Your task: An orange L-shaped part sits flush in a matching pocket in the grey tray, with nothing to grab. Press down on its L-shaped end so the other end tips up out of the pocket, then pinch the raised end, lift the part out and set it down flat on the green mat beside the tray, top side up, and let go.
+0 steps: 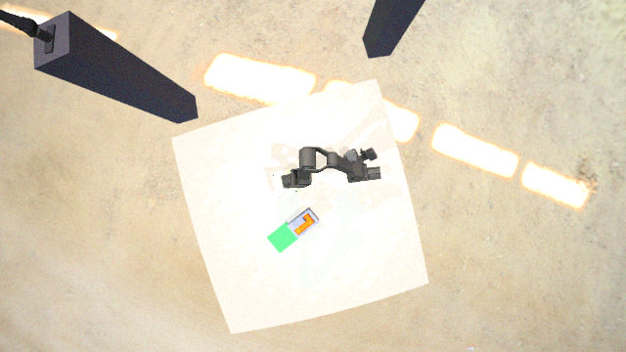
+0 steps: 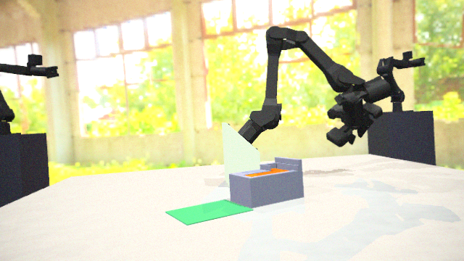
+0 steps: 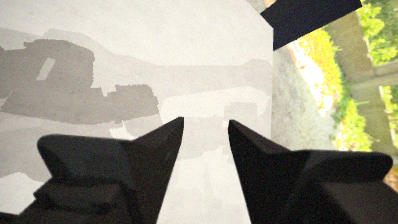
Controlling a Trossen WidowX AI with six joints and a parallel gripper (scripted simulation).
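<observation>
My gripper tip is now 350 mm to the left of the orange part, 320 mm short of it and 50 mm above it. Also, from my gripper tip: green mat (500 mm to the right, 390 mm ahead, 110 mm below).
</observation>
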